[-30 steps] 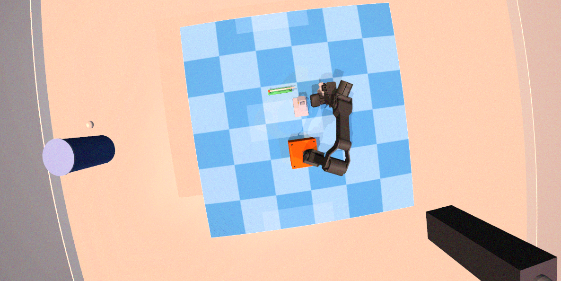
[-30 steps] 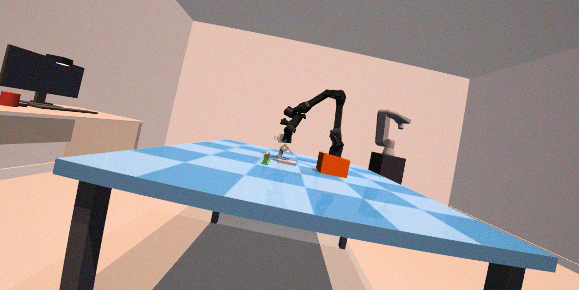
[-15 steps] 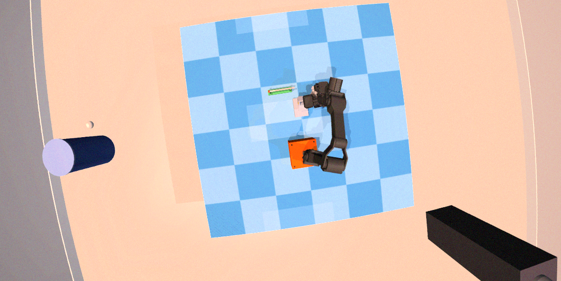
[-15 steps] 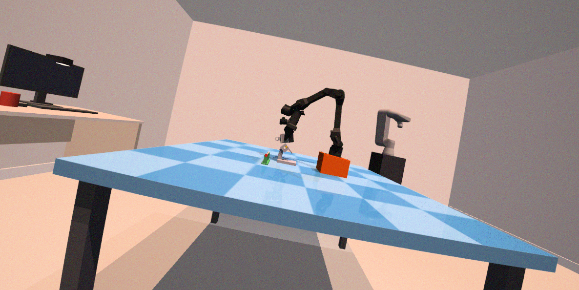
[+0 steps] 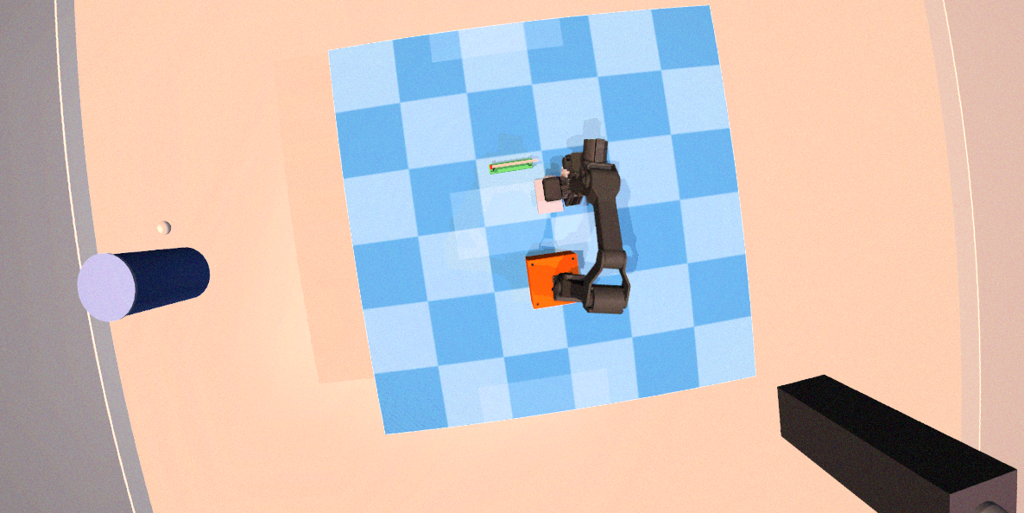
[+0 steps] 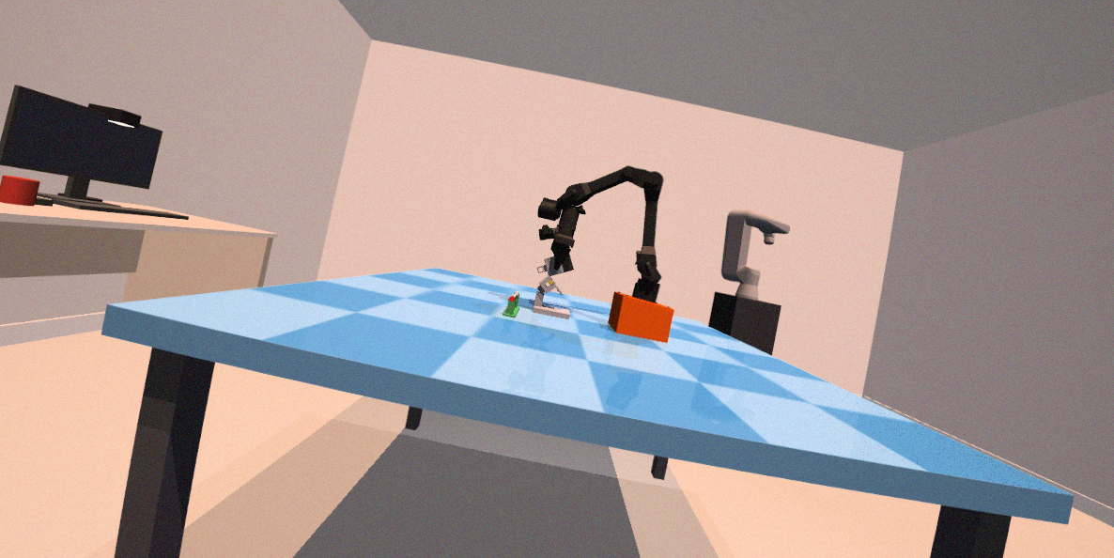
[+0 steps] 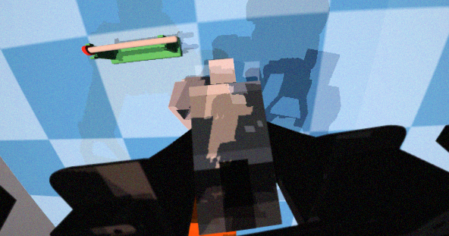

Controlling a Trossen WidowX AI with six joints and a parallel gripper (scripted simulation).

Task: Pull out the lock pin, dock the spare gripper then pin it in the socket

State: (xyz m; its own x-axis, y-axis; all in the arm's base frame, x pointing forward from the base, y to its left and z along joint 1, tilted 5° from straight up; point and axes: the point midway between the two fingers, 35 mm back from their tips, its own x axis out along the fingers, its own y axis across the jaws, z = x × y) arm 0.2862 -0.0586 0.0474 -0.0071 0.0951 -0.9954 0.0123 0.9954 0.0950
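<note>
Right now the green cradle is 10 cm ahead of my gripper tip, 15 cm to the left of it and 11 cm below it. From my gripper tip the other things lie so: spare gripper (1 cm above).
</note>
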